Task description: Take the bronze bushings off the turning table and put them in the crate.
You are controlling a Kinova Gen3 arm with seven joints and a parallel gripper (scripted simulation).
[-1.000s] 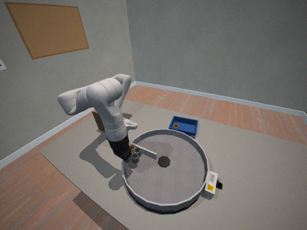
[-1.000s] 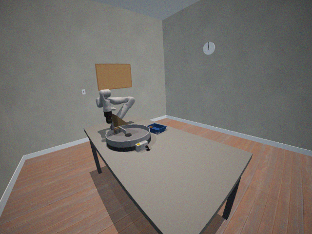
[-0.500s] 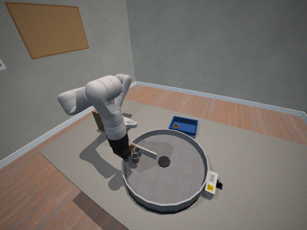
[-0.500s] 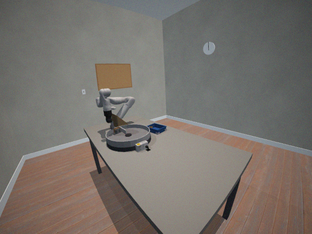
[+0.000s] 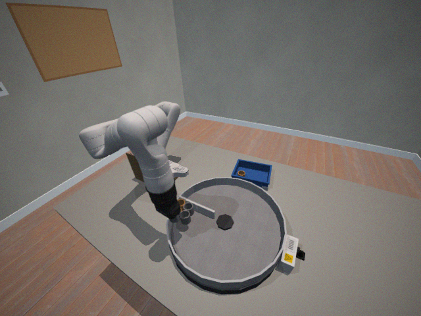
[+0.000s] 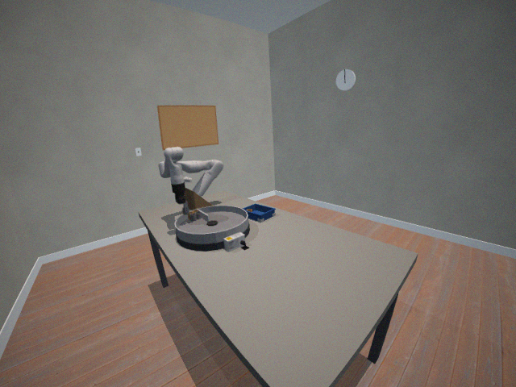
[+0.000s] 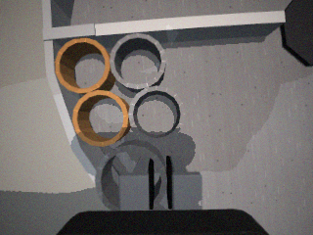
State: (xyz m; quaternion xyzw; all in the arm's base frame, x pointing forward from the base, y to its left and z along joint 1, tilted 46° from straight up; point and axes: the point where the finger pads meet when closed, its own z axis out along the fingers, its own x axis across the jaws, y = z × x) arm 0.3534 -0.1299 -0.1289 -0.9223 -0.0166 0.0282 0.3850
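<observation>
The round grey turning table lies 130 mm ahead of my hand, 110 mm to the left of it and 90 mm below it. The rest, counted from my hand: blue crate (450 mm to the left, 110 mm below, 100 mm ahead).
</observation>
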